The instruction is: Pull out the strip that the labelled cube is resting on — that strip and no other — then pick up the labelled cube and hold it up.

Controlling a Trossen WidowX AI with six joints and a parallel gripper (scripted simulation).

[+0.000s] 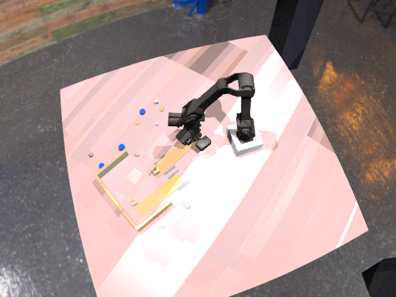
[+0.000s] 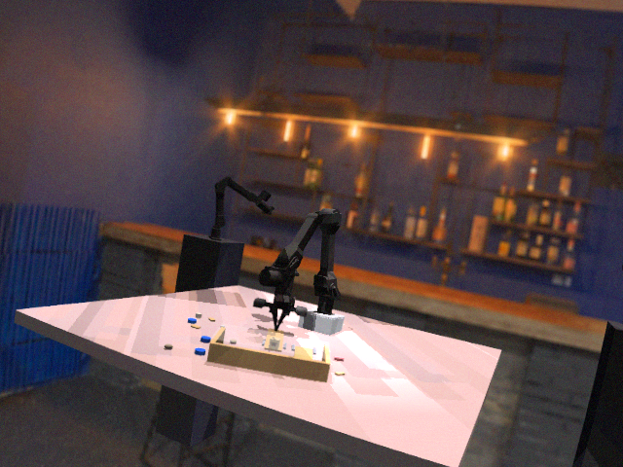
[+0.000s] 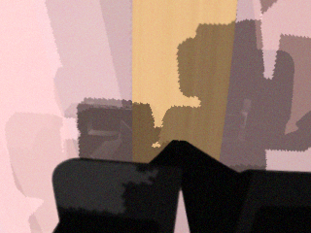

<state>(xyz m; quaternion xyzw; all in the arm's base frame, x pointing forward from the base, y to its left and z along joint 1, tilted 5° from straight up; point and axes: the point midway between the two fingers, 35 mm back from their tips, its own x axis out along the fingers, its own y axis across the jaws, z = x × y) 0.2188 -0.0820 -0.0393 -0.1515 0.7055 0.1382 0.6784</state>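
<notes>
Now: gripper tip 90 mm short of the tan strip and 50 mm to the right of it. Also, from my gripper tip: pink block: 280 mm to the left, 120 mm ahead.
</notes>
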